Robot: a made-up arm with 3 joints. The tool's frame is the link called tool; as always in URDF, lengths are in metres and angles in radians. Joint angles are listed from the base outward. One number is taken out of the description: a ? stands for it. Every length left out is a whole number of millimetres.
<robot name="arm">
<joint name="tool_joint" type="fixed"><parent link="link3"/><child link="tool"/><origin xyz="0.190 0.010 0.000" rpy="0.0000 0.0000 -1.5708"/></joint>
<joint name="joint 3" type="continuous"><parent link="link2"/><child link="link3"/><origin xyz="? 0.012 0.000" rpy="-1.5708 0.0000 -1.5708"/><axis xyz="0 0 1"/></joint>
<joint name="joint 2" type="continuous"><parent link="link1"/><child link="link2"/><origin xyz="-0.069 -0.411 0.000" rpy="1.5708 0.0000 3.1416"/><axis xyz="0 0 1"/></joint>
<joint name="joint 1" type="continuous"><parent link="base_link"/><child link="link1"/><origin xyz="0.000 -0.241 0.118" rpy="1.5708 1.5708 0.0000"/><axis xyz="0 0 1"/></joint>
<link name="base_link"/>
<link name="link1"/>
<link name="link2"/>
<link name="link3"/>
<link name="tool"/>
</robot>
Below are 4 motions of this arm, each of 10 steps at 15 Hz.
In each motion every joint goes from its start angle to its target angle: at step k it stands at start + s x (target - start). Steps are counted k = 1, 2, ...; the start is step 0. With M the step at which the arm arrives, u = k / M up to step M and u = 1 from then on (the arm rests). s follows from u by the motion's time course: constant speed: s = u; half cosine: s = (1 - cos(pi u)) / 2; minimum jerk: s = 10 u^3 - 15 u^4 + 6 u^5.
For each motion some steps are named. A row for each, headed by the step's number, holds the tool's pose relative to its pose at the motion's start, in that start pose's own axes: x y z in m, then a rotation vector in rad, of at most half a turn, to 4 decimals.
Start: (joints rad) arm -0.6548 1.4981 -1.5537
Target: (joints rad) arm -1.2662 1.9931 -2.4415
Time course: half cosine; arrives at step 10
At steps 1, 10:
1: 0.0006 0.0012 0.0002 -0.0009 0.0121 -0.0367
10: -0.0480 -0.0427 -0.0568 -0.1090 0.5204 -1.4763

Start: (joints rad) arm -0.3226 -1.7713 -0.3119
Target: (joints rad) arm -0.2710 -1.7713 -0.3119
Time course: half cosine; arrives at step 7
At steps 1, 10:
1: 0.0000 0.0009 0.0002 -0.0002 0.0005 -0.0025
10: -0.0004 0.0190 0.0037 -0.0032 0.0098 -0.0506

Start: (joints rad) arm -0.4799 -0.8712 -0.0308
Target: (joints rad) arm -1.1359 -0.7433 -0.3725
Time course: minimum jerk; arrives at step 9
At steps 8, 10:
8: 0.1039 -0.1770 0.1661 0.0304 0.4596 0.1373
10: 0.1059 -0.1786 0.1676 0.0296 0.4653 0.1388

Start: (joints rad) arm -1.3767 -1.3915 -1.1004
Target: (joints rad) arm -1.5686 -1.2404 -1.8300
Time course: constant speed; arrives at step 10
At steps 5, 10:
5: 0.0882 -0.0128 0.0052 0.0016 0.0785 -0.2709
10: 0.1733 -0.0358 -0.0002 -0.0326 0.1566 -0.5422

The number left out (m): -0.020
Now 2 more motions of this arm.
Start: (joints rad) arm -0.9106 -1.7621 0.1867
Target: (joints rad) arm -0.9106 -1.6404 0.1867
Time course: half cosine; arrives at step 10
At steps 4, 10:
4: 0.0001 0.0007 0.0073 0.0413 -0.0078 0.0000
10: 0.0002 0.0011 0.0211 0.1196 -0.0226 0.0000

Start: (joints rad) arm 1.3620 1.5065 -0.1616
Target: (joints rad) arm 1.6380 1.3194 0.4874
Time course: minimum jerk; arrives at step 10
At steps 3, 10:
3: -0.0274 -0.0229 -0.0066 -0.0300 -0.0069 0.1507
10: -0.1258 -0.2015 -0.0372 -0.1968 -0.0131 0.9199

